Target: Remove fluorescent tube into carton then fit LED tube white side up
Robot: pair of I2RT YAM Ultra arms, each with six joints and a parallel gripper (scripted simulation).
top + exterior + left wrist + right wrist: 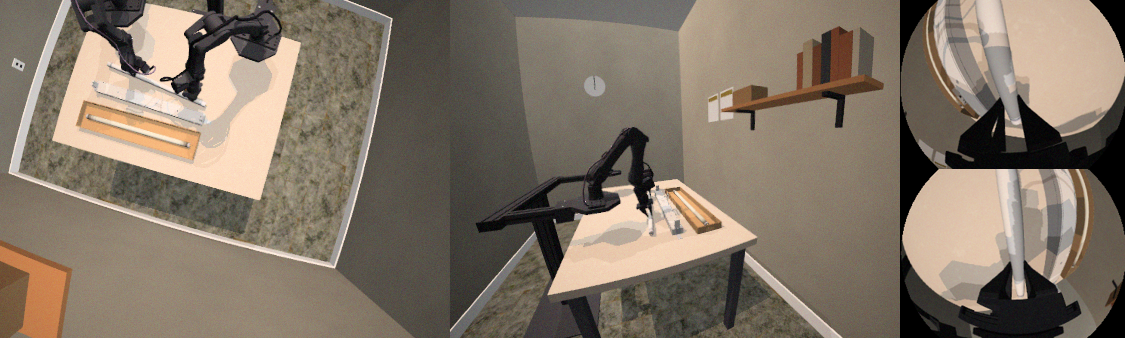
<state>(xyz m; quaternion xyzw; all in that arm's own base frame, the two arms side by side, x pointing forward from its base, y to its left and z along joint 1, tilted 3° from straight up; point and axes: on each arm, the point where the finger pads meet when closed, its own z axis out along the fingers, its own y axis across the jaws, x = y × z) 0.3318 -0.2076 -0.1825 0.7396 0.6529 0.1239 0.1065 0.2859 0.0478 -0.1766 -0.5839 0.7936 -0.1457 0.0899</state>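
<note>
My right gripper is now 20 mm short of the LED tube, 120 mm to the right of it and 10 mm above it. The rest, counted from my right hand: carton (280 mm ahead, 100 mm to the left, 10 mm below); light fixture (130 mm ahead, 110 mm to the left, 20 mm above); old fluorescent tube (280 mm ahead, 100 mm to the left, 20 mm below).
</note>
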